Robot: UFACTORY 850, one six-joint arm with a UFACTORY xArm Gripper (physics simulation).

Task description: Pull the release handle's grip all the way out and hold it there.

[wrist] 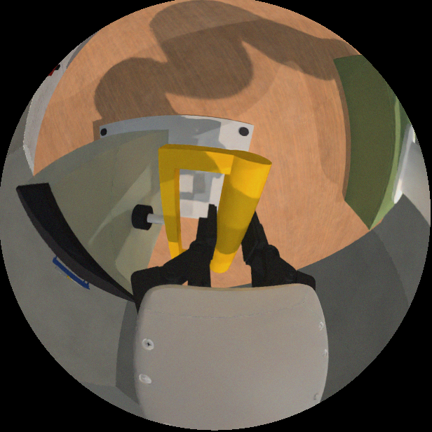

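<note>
The yellow release handle is a rectangular frame with a thick round grip (245,185) on its right side, in the middle of the wrist view. A short pale rod (156,218) joins its left bar to a black collar (142,217) on the grey-green housing (95,195). A gap shows between the handle's left bar and the collar. My gripper (228,218) is shut on the grip, with one black finger inside the frame and the other on the outer side. The lower part of the frame is partly hidden behind the left finger.
A grey base plate (230,131) with dark bolts lies behind the handle on the wooden table (295,150). The housing has a black edge (55,225) at the left. A green block-like object (370,135) stands at the right. The arm's shadow falls across the table at the top.
</note>
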